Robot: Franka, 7 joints.
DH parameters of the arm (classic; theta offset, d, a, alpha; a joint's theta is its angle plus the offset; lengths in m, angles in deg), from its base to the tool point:
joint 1: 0 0.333 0 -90
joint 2: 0 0 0 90
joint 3: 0 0.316 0.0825 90
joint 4: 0 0 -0.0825 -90
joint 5: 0 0.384 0 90
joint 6: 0 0 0.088 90
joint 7: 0 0.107 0 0
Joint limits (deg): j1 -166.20..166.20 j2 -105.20..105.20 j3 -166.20..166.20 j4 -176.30..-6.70 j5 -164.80..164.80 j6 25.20..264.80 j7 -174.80..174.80
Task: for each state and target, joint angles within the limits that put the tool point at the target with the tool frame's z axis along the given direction. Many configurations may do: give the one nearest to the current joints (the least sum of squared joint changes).
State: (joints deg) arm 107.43 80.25 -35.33 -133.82 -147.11 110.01 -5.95
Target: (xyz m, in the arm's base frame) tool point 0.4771 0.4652 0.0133 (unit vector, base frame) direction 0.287 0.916 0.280
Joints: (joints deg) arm 89.77 92.24 -53.05 -91.90 -155.00 90.39 -5.95
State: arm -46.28 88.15 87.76 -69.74 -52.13 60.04 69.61
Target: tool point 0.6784 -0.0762 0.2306 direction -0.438 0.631 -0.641
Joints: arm -52.95 95.20 94.03 -68.00 -47.57 73.60 69.61
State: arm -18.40 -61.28 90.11 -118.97 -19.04 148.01 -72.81
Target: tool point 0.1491 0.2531 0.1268 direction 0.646 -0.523 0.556
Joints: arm -17.22 -79.88 128.74 -148.40 -20.36 102.36 -72.81
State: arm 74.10 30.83 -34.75 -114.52 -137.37 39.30 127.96
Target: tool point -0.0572 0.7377 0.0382 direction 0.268 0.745 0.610
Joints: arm 102.62 78.96 -6.67 -67.42 -151.43 84.86 127.96
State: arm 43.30 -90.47 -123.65 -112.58 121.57 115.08 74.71
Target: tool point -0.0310 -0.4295 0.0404 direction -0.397 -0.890 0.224
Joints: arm 4.06 -91.51 -133.67 -138.17 130.12 88.20 74.71
